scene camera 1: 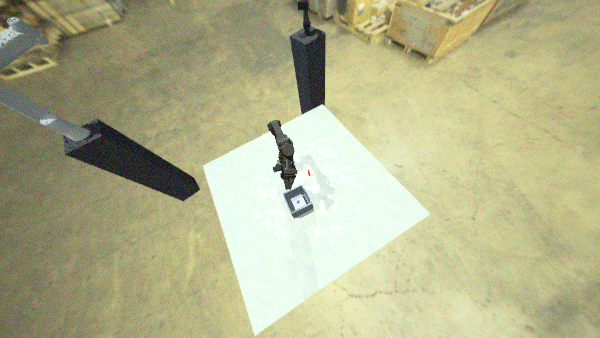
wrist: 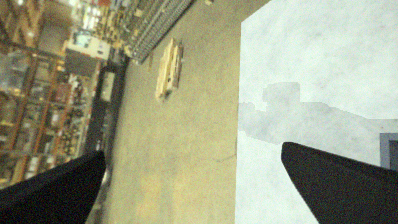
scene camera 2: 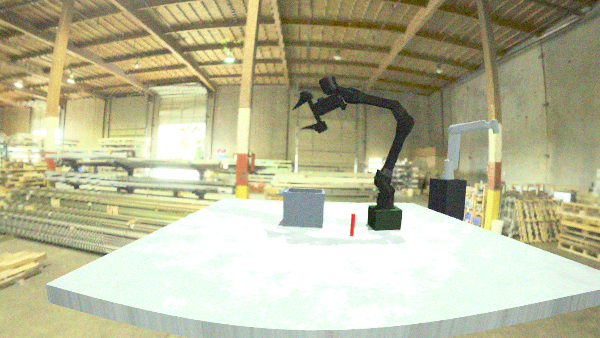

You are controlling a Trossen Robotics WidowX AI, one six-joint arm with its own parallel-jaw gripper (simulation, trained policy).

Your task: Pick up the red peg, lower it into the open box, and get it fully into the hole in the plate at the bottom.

Scene:
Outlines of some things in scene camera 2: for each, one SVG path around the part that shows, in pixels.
A grey box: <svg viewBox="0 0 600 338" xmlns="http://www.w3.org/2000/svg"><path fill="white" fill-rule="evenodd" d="M283 192L282 227L323 228L324 189L288 188Z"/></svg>

